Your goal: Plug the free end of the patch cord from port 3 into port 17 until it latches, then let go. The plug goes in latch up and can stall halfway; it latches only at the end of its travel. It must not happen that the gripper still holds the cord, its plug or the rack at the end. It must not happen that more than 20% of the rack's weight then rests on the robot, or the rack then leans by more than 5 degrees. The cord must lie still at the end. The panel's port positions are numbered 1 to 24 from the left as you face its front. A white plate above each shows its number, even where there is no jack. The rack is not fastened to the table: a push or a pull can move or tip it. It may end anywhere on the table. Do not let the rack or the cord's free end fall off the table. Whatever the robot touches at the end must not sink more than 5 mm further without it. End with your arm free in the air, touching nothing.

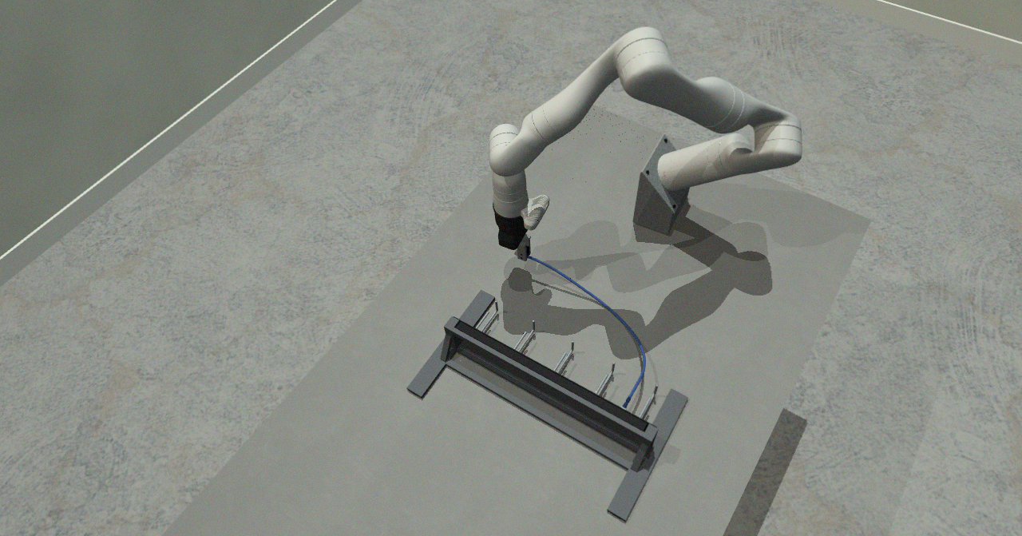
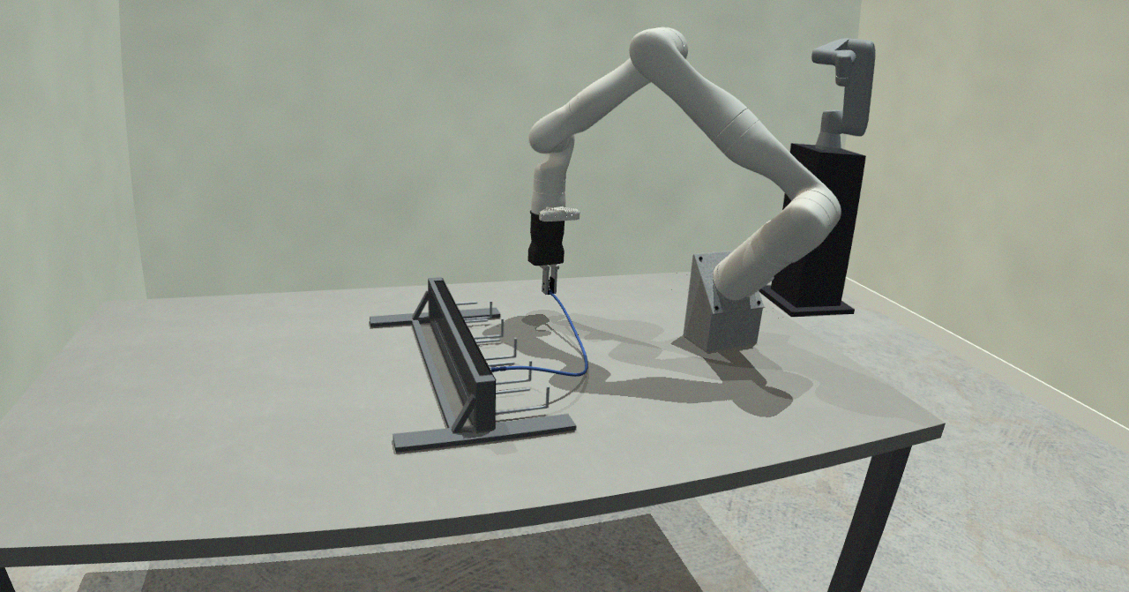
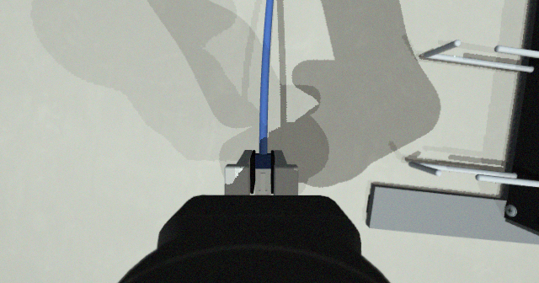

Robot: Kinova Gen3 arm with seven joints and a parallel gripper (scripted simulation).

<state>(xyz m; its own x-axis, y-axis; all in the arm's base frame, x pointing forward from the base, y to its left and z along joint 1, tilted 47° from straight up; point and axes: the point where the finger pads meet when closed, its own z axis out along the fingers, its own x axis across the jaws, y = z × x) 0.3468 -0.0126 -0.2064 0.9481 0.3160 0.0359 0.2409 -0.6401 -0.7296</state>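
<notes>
My gripper is now 10 mm to the left of the plug and 10 mm above it.
</notes>
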